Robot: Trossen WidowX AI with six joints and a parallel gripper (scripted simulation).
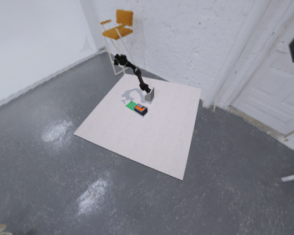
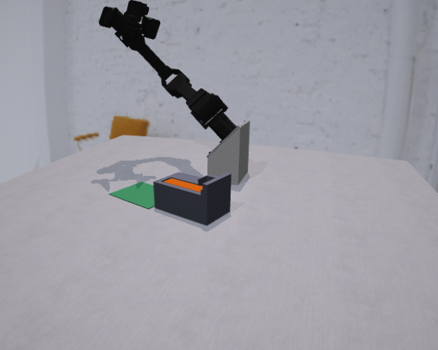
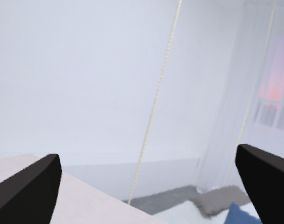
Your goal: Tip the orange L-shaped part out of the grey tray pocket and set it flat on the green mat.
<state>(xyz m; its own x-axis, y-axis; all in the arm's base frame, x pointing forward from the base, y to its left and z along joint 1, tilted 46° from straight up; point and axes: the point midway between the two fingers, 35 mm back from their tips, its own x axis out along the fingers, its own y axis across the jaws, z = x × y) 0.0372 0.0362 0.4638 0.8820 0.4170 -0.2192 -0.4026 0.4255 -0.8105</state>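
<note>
Right now the orange L-shaped part is 220 mm ahead of my gripper tip, 260 mm to the left of it and 440 mm below it. Also, from my gripper tip: green mat 150 mm ahead, 110 mm to the left, 500 mm below.
</note>
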